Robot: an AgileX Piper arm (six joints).
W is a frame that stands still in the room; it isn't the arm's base.
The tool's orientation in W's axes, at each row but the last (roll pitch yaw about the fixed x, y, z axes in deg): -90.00, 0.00, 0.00; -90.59, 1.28, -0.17; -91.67, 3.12, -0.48; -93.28, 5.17, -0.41; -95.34, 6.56, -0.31; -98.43, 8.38, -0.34
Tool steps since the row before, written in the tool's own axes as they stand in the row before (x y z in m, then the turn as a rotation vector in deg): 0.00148, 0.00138, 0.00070, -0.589, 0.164, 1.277; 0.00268, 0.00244, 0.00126, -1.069, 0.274, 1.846; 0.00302, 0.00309, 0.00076, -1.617, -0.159, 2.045; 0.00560, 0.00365, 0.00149, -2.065, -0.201, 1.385; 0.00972, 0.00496, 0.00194, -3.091, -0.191, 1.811; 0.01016, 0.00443, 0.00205, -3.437, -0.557, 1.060
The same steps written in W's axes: 0.00148, 0.00070, -0.00138, -0.589, 1.277, -0.164; 0.00263, 0.00123, -0.00251, -1.070, 1.846, -0.269; 0.00285, 0.00065, -0.00327, -1.592, 2.062, 0.187; 0.00525, 0.00124, -0.00422, -2.036, 1.409, 0.307; 0.00908, 0.00142, -0.00620, -3.058, 1.837, 0.375; 0.00938, 0.00132, -0.00611, -3.336, 1.150, 0.892
